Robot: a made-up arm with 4 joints.
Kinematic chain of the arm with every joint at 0, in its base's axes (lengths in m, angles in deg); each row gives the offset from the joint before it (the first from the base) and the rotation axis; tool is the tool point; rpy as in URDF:
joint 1: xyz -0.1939 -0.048 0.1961 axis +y
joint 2: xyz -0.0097 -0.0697 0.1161 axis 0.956 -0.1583 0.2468
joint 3: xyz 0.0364 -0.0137 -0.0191 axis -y
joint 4: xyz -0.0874 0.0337 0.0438 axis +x
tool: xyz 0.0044 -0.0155 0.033 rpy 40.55 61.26 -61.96
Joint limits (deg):
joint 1: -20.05..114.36
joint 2: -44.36..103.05
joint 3: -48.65..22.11
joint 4: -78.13..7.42
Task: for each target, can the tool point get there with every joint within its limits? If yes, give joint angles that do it. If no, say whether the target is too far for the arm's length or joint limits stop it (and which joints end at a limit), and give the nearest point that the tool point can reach.
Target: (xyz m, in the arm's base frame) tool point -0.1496 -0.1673 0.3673
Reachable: yes | joints 27.53 44.02 -13.60 -4.62
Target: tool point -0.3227 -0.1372 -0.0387
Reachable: no: joint limits stop it (at a limit: joint 1, joint 2, joint 3, joint 4) | nearest point -0.1003 -0.2062 0.1140 | short by 0.278 m
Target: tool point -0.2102 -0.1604 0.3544
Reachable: yes | joints 20.86 70.08 7.35 -37.77
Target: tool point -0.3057 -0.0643 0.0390
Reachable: no: joint limits stop it (at a limit: joint 1, joint 2, joint 3, joint 4) | nearest point -0.2871 -0.0612 0.2614 | short by 0.223 m
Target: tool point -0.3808 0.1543 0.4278
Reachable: no: too far | nearest point -0.2679 -0.0446 0.3460 | short by 0.243 m
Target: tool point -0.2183 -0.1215 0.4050
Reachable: yes | joints -5.45 12.27 -32.19 -17.35
